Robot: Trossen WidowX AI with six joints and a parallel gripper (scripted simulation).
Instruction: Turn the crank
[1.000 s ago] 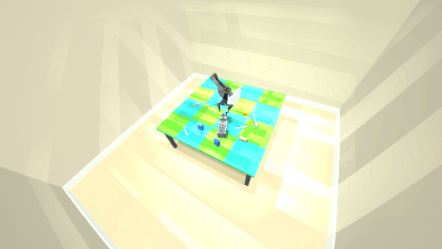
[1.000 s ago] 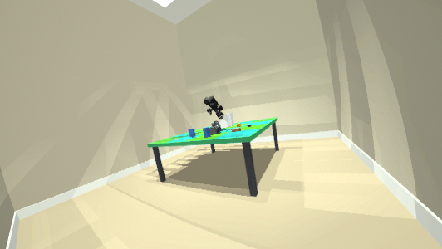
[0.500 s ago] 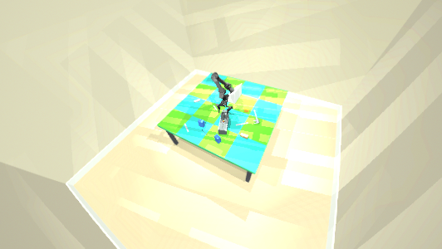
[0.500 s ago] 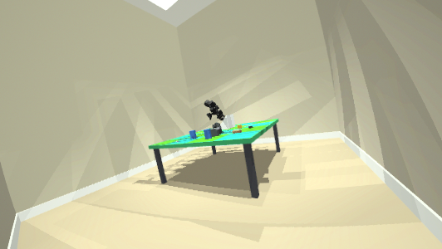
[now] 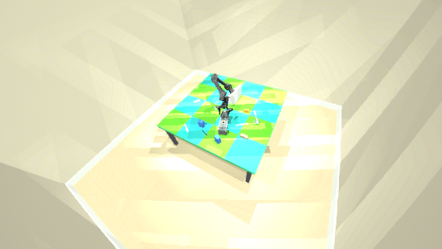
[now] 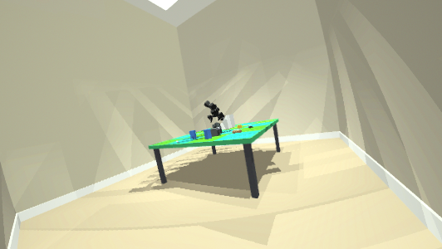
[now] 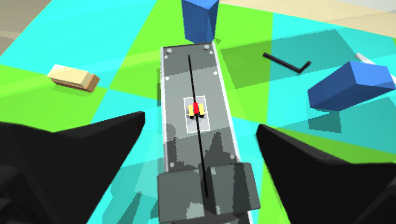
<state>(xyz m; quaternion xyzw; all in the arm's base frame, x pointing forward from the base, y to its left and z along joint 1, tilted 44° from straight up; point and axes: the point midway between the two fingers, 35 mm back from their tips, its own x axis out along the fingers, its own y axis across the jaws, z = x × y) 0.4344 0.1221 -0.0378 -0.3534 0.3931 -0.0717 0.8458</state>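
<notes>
Now: the crank handle 150 mm behind my gripper tip, 40 mm to the right of it and 80 mm below it. Round my gripper tip: red pointer (30 mm ahead, 10 mm to the left, 60 mm below); then black L-shaped key (210 mm ahead, 150 mm to the right, 130 mm below); then tan block (60 mm ahead, 290 mm to the left, 130 mm below).
</notes>
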